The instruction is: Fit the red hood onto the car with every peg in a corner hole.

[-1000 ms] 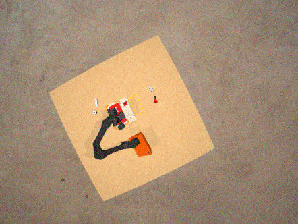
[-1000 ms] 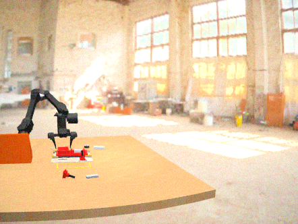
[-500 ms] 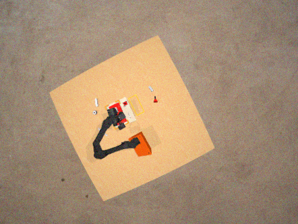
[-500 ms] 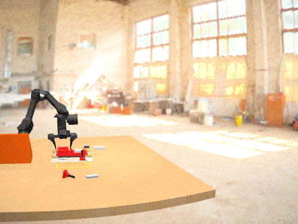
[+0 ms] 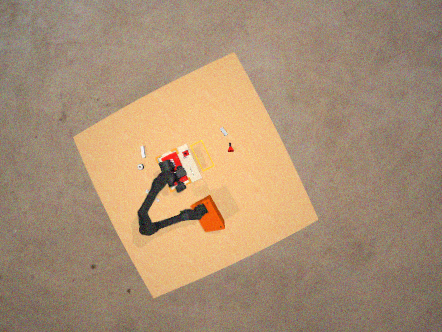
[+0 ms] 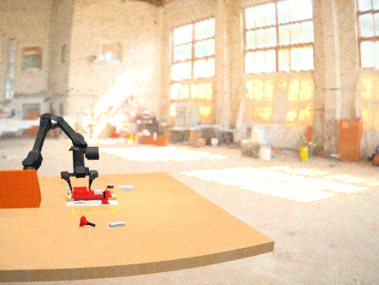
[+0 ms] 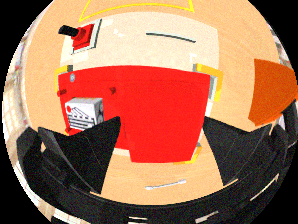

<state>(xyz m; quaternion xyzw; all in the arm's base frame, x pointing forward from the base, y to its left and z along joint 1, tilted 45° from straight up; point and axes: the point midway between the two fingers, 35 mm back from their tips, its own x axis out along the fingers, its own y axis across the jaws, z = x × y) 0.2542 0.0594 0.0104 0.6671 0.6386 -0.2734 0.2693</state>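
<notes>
The red hood is 10 mm above my gripper tip. From my gripper tip the other things lie so: jig: 60 mm ahead, 10 mm to the right, 20 mm below; then white bar: 260 mm ahead, 130 mm to the left, 30 mm below; then grey engine block: 90 mm ahead, 10 mm below.
</notes>
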